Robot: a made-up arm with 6 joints.
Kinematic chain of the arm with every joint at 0, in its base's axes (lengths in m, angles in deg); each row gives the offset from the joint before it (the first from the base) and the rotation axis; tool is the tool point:
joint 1: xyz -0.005 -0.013 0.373 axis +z
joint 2: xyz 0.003 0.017 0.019 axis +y
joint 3: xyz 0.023 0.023 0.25 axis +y
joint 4: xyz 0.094 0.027 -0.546 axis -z
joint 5: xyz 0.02 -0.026 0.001 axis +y
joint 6: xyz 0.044 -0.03 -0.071 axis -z
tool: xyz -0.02 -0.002 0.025
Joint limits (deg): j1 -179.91..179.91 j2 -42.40..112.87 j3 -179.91..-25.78 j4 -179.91..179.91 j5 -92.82..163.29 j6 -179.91..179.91
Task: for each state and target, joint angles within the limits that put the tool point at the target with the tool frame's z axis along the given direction. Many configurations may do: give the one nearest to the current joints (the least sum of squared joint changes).
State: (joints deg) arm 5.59 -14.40 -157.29 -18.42 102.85 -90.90
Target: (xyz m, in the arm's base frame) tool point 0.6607 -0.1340 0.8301 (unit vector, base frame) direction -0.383 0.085 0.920
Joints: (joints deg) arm -9.51 20.53 -123.68 -1.20 80.09 -88.61
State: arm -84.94 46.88 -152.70 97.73 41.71 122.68
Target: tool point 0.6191 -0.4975 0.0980 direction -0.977 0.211 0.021
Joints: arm -43.16 80.92 -136.21 132.46 44.22 123.78
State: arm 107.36 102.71 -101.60 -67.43 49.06 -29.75
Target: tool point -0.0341 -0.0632 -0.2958 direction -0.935 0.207 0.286
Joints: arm 114.74 112.87 -73.05 -71.05 53.77 -65.58
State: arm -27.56 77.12 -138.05 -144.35 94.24 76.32
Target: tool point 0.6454 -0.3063 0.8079 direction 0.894 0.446 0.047
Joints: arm -26.63 55.89 -163.08 -99.39 125.90 101.16
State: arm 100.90 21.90 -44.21 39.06 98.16 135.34
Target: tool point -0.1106 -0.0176 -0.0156 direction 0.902 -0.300 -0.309
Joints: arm 72.98 57.30 -25.78 81.50 105.99 120.07
